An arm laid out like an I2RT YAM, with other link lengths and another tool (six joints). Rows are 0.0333 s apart.
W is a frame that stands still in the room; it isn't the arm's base.
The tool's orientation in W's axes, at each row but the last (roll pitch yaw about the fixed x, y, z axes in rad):
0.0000 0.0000 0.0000
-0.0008 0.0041 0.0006
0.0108 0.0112 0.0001
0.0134 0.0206 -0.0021
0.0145 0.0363 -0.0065
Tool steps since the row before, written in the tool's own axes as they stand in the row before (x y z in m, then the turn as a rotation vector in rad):
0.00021 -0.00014 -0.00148 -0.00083 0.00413 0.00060
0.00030 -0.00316 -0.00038 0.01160 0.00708 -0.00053
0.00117 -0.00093 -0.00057 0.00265 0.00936 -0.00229
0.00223 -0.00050 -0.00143 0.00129 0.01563 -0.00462
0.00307 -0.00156 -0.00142 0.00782 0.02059 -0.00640
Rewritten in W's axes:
0.00021 -0.00014 -0.00148 -0.00083 0.00413 0.00060
0.00030 -0.00316 -0.00038 0.01159 0.00709 -0.00058
0.00116 -0.00092 -0.00059 0.00262 0.00938 -0.00222
0.00220 -0.00049 -0.00148 0.00123 0.01569 -0.00444
0.00301 -0.00156 -0.00155 0.00773 0.02063 -0.00638

